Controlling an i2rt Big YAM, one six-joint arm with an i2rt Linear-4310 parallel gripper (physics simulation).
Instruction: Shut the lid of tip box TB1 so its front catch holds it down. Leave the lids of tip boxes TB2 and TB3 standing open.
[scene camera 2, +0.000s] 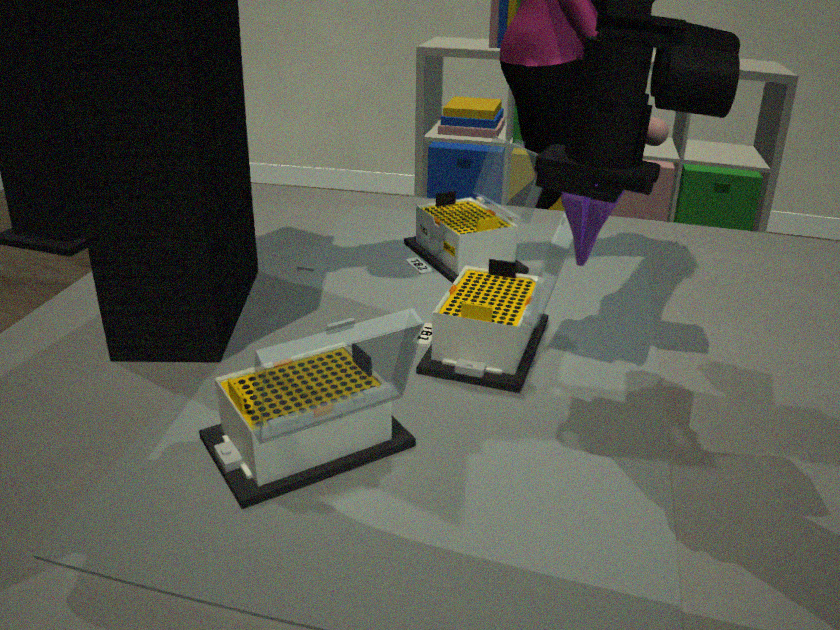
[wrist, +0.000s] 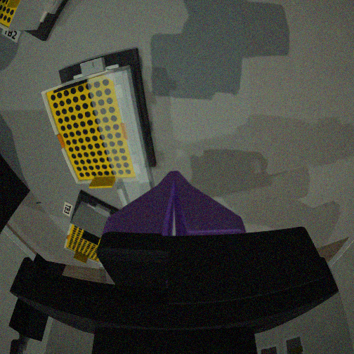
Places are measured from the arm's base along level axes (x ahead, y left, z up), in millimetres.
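Pixels of known places: gripper, fingertip midpoint: (scene camera 2: 581, 263).
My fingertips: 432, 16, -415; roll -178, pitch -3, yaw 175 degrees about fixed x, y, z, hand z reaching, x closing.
For each thing: its top centre in the pictures, then the offset to it from my fingertips, as dx, dy, dz. Level surfaces: height alone.
- Tip box TB1 at its top centre: (scene camera 2: 479, 287) -101, +17, -49
- box TB2 at its top centre: (scene camera 2: 295, 370) -203, -192, -49
- box TB3 at its top centre: (scene camera 2: 457, 212) -185, +227, -49
- table at its surface level: dz -116
Tip box TB1 (scene camera 2: 474, 342) (wrist: 45, 120) is the middle white box with a yellow tip rack. Its clear lid (scene camera 2: 555, 261) (wrist: 137, 192) stands open, on the right in the scene view. The box TB2 (scene camera 2: 318, 444) stands in front, its lid (scene camera 2: 398, 356) tilted open; part of this box (wrist: 7, 17) shows at the wrist view's upper left. The box TB3 (scene camera 2: 481, 249) (wrist: 82, 240) is at the back, its lid (scene camera 2: 505, 169) standing open. My gripper (scene camera 2: 581, 261) (wrist: 173, 178) is shut and empty, with purple fingers pointing down. It is in the air right of TB1's lid, apart from it in the scene view.
A large black block (scene camera 2: 169, 203) stands at the left in the scene view. A shelf unit (scene camera 2: 780, 128) with coloured bins is behind the table (scene camera 2: 474, 556). A person in a magenta top (scene camera 2: 542, 40) stands partly behind the arm. Dark shadows fall on the table.
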